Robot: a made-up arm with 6 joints.
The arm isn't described. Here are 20 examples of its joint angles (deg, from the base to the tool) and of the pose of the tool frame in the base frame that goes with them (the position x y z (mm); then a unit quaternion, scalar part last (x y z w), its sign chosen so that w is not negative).
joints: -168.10 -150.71 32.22 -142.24 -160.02 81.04
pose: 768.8 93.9 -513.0 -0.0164 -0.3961 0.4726 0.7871
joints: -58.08 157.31 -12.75 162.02 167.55 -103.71
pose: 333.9 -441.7 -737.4 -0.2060 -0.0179 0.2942 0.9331
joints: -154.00 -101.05 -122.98 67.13 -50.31 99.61
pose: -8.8 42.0 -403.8 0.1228 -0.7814 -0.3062 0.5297
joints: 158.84 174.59 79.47 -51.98 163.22 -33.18
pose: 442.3 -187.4 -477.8 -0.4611 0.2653 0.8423 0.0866
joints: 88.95 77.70 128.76 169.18 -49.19 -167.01
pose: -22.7 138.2 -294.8 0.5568 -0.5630 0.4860 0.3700
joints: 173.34 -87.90 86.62 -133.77 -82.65 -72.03
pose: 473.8 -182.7 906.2 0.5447 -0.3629 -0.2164 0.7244
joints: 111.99 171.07 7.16 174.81 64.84 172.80
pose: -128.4 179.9 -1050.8 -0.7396 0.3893 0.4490 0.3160
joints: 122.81 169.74 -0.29 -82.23 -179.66 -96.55
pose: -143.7 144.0 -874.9 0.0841 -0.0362 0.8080 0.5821
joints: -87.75 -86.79 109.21 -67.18 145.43 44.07
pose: -32.2 317.1 750.6 -0.9547 0.1058 0.2778 0.0164
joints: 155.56 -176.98 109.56 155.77 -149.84 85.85
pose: 470.4 -233.2 -84.7 -0.6422 -0.2049 0.4332 0.5982
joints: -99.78 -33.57 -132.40 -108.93 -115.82 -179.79
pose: 223.6 458.4 89.9 -0.4998 0.0591 -0.8540 0.1315
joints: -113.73 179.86 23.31 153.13 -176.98 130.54
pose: 123.4 183.3 -847.2 0.1351 0.1161 -0.9143 0.3638
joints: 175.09 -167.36 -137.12 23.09 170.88 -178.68
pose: -339.5 -20.4 -42.4 -0.1199 0.9084 -0.1190 0.3824
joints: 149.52 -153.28 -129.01 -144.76 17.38 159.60
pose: -440.9 234.4 -97.6 -0.4574 0.2645 0.8319 0.1695
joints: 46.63 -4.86 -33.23 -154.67 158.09 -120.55
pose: -304.5 -288.6 1173.5 -0.0808 0.9811 0.0438 0.1702
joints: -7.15 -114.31 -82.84 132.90 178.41 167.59
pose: -338.0 87.2 -540.0 -0.0593 -0.1269 0.2342 0.9620
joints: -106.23 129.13 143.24 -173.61 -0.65 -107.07
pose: 137.0 319.9 -110.6 -0.6874 0.0338 -0.1692 0.7055
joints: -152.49 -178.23 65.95 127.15 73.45 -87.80
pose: 623.4 175.7 -676.3 0.8348 -0.3535 0.3405 0.2495
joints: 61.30 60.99 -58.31 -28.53 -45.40 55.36
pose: 143.6 433.3 1225.1 -0.0820 -0.3577 0.6500 0.6654
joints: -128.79 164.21 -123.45 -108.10 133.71 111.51
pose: -350.0 -373.1 127.3 -0.2122 0.8021 0.5554 0.0558
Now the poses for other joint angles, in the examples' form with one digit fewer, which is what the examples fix.
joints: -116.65 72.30 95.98 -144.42 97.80 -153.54
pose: -362 -664 -235 0.592 -0.038 -0.698 0.401
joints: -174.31 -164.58 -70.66 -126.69 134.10 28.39
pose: -357 -9 -618 -0.325 0.140 -0.011 0.935
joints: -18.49 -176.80 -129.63 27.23 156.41 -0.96
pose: 436 -79 -55 0.039 -0.956 -0.187 0.223
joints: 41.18 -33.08 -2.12 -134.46 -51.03 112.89
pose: -579 -364 1313 -0.258 -0.140 0.070 0.953
